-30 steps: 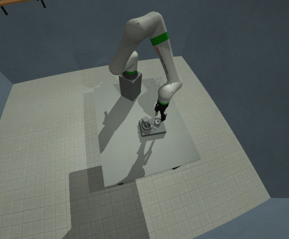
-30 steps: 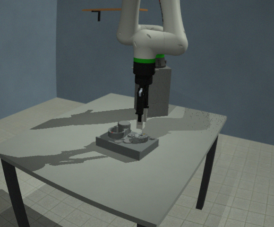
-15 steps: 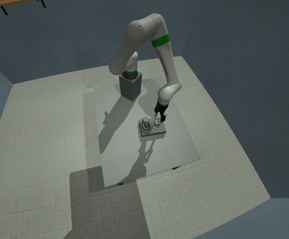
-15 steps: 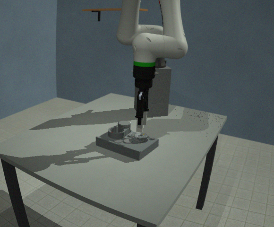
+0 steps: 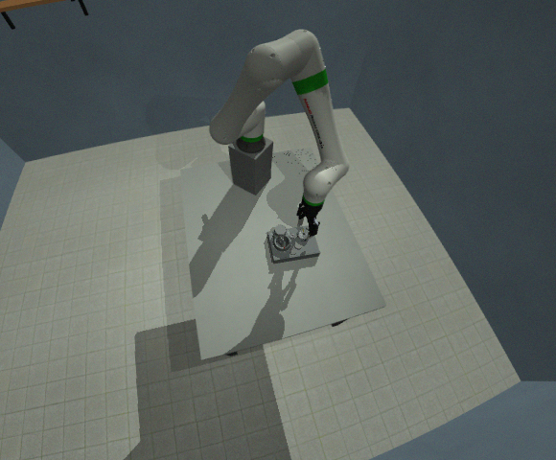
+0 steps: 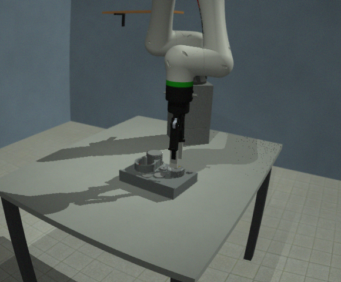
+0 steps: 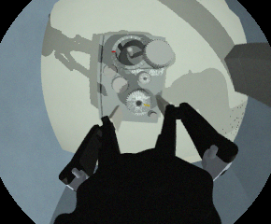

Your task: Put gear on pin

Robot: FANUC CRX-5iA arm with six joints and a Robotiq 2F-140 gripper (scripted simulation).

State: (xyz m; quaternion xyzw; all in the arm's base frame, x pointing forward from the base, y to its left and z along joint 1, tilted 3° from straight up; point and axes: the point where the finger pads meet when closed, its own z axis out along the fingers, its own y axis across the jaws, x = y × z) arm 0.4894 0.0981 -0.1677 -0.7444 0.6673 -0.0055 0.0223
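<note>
Right now my hand is 60 mm above the gear.
</note>
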